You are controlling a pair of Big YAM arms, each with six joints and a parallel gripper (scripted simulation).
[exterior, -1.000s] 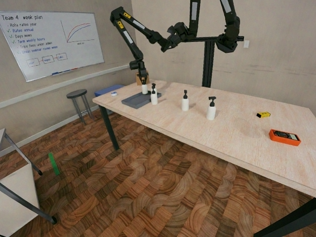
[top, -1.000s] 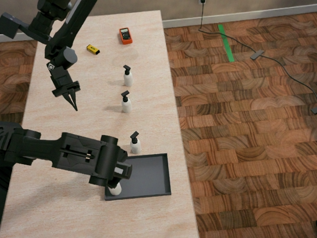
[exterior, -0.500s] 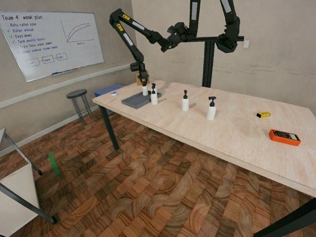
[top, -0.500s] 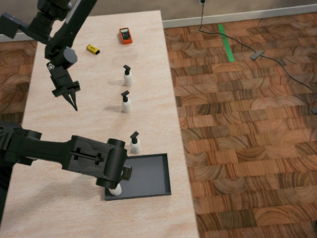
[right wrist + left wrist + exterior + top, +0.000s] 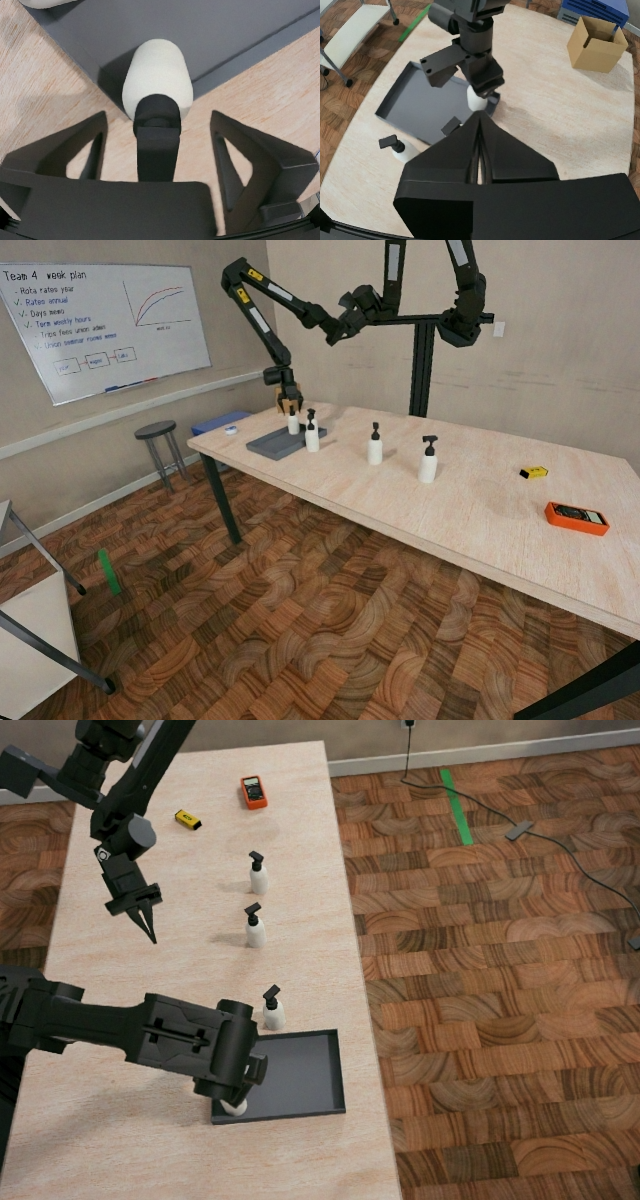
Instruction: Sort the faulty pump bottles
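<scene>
My right gripper is now 10 cm short of the grey tray, 9 cm above it and 7 cm to the right of it. Also, from my right hand: orange multimeter: 106 cm to the left, 8 cm below, 1 cm ahead.
</scene>
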